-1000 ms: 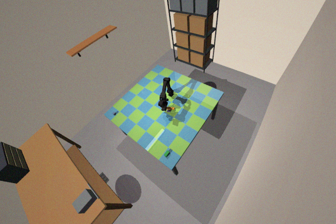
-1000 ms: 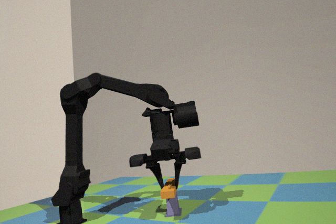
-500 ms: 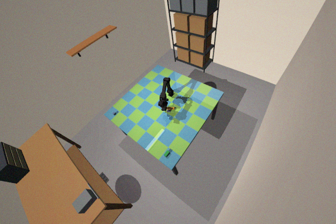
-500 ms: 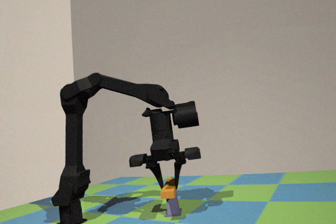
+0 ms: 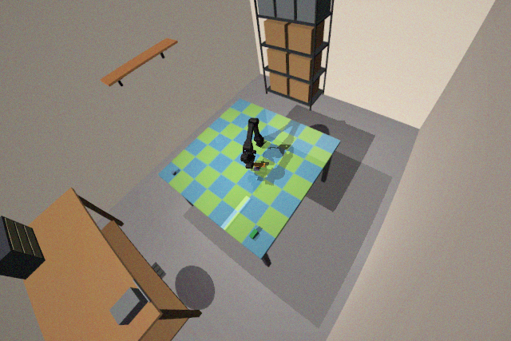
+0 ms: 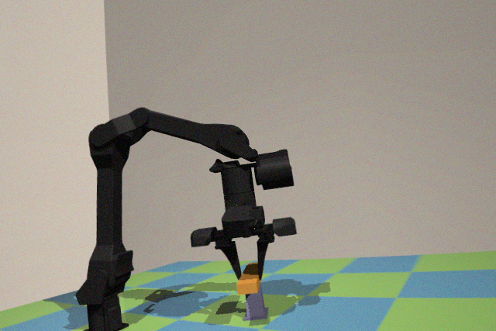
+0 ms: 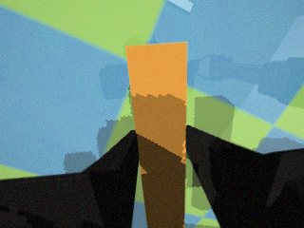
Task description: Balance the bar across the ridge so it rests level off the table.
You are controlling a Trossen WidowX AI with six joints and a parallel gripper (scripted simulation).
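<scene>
The orange bar is 30 mm to the left of my gripper tip and 10 mm behind it. From my gripper tip the other things lie so: small dark block 620 mm to the right, 470 mm ahead, 50 mm below; then small green block 470 mm ahead, 380 mm to the left, 50 mm below.
</scene>
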